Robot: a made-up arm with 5 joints. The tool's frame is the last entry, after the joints.
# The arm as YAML. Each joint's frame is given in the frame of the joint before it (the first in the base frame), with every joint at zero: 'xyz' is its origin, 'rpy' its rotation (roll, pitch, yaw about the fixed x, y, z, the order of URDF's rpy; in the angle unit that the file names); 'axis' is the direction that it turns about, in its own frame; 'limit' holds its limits. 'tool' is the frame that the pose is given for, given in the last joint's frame.
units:
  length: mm
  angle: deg
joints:
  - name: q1
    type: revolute
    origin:
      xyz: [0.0, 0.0, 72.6]
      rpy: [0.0, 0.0, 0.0]
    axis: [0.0, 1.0, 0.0]
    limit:
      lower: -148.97
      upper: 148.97
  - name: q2
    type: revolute
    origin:
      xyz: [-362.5, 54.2, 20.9]
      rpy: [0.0, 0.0, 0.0]
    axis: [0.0, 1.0, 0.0]
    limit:
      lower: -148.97
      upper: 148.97
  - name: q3
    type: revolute
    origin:
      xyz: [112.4, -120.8, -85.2]
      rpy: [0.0, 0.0, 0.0]
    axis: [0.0, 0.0, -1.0]
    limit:
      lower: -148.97
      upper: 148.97
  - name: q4
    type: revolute
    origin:
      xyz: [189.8, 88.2, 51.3]
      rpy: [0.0, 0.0, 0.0]
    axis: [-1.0, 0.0, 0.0]
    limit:
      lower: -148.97
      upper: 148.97
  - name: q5
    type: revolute
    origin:
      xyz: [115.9, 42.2, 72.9]
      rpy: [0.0, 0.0, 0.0]
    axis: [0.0, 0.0, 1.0]
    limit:
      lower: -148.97
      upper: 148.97
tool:
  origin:
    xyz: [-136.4, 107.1, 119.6]
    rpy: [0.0, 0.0, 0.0]
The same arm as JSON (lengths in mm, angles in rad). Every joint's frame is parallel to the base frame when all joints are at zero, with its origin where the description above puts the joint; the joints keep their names.
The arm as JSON. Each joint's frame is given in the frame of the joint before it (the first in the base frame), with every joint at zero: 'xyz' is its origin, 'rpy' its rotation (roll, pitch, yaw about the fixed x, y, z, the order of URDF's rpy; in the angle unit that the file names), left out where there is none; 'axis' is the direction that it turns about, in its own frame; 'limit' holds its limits. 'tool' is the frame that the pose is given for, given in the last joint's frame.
{"units": {"length": "mm", "angle": "rad"}, "joints": [{"name": "q1", "type": "revolute", "origin": {"xyz": [0.0, 0.0, 72.6]}, "axis": "+y", "limit": {"lower": -2.6, "upper": 2.6}}, {"name": "q2", "type": "revolute", "origin": {"xyz": [-362.5, 54.2, 20.9]}, "axis": "+y", "limit": {"lower": -2.6, "upper": 2.6}}, {"name": "q3", "type": "revolute", "origin": {"xyz": [112.4, -120.8, -85.2]}, "axis": "-z", "limit": {"lower": -2.6, "upper": 2.6}}, {"name": "q4", "type": "revolute", "origin": {"xyz": [189.8, 88.2, 51.3]}, "axis": "-x", "limit": {"lower": -2.6, "upper": 2.6}}, {"name": "q5", "type": "revolute", "origin": {"xyz": [115.9, 42.2, 72.9]}, "axis": "+z", "limit": {"lower": -2.6, "upper": 2.6}}], "tool": {"origin": {"xyz": [-136.4, 107.1, 119.6]}}}
